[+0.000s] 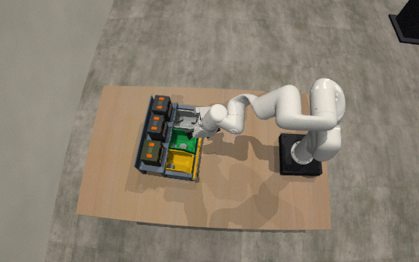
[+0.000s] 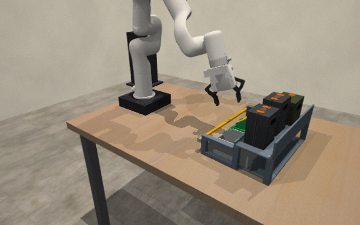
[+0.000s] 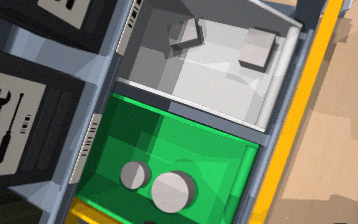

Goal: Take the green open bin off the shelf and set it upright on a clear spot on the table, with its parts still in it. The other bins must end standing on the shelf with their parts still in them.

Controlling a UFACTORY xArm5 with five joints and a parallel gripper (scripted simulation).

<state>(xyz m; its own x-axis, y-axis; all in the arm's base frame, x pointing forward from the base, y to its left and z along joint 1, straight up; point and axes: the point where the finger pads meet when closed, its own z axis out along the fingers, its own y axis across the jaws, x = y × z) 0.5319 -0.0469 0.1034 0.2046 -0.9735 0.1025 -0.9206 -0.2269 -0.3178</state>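
Now: the thin yellow rod 100 mm below my hand. From my hand the other things lie so: green open bin: 120 mm below, 100 mm ahead, 10 mm to the right; then grey part: 140 mm below, 90 mm ahead, 10 mm to the left; then blue-grey shelf: 130 mm ahead, 90 mm below, 20 mm to the right.
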